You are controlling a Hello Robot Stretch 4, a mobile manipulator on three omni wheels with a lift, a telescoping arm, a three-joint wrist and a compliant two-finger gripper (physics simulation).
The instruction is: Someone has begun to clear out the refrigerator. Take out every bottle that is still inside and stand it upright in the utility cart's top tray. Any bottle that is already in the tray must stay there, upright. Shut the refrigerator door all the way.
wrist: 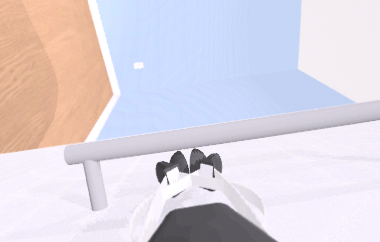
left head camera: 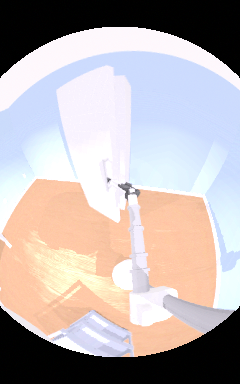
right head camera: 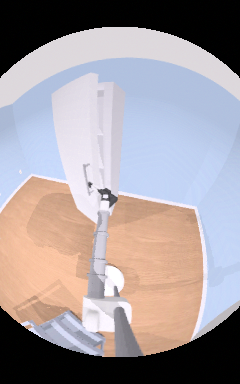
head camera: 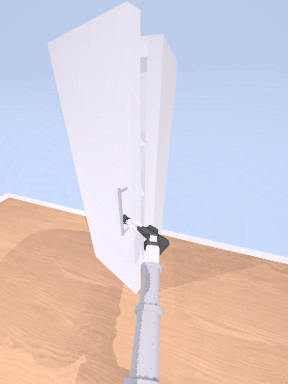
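Observation:
The white refrigerator (head camera: pixel 162 125) (left head camera: pixel 123 125) (right head camera: pixel 114 130) stands with its door (head camera: pixel 105 125) (left head camera: pixel 85 120) (right head camera: pixel 72 125) partly open; a narrow gap shows shelf edges. The grey bar handle (head camera: pixel 120 210) (left head camera: pixel 104 167) (right head camera: pixel 86 175) (wrist: pixel 250 128) is on the door's outer face. My gripper (head camera: pixel 125 219) (left head camera: pixel 108 180) (right head camera: pixel 90 185) (wrist: pixel 188 163) is shut, its dark fingertips close together beside the handle near one end, with no object seen between them. Whether the tips touch the bar is unclear. Part of the utility cart (left head camera: pixel 111 321) (right head camera: pixel 86 327) shows at the bottom. Bottles cannot be made out.
My extended arm (head camera: pixel 148 330) (left head camera: pixel 137 240) (right head camera: pixel 100 245) reaches over the wooden floor (head camera: pixel 50 280) (left head camera: pixel 175 240) (right head camera: pixel 160 250) to the door. The blue wall (head camera: pixel 230 150) (left head camera: pixel 170 140) (right head camera: pixel 165 135) stands behind the refrigerator.

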